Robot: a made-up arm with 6 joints.
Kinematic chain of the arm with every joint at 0, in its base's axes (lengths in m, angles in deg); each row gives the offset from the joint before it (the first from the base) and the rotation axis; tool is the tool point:
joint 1: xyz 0 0 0.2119 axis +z
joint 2: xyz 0 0.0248 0 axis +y
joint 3: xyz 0 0 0.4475 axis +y
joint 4: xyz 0 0 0.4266 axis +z
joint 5: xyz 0 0 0 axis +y
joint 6: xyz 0 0 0.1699 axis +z
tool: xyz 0 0 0
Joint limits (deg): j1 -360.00..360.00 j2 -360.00..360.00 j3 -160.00..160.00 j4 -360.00..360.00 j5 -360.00..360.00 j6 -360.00..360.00
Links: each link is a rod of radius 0.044 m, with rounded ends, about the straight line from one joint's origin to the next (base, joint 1, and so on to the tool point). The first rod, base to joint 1, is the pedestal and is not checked.
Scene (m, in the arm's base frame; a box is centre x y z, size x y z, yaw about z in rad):
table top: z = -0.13
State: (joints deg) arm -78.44 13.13 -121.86 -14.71 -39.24 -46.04
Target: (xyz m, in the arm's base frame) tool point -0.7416 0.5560 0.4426
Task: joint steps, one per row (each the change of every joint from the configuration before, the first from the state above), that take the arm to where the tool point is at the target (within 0.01 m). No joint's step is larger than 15 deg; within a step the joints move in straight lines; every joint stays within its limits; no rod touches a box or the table.
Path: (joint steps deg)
1: 7.25 -10.26 12.68 0.00 5.23 0.00
2: 7.24 -10.26 12.67 0.01 5.23 0.00
3: 7.25 -10.26 12.68 0.00 5.23 0.00
4: 7.25 -10.25 12.67 0.00 5.23 0.00
5: 7.24 -10.26 12.68 0.01 5.23 0.00
6: 7.25 -10.26 12.67 0.00 5.23 0.00

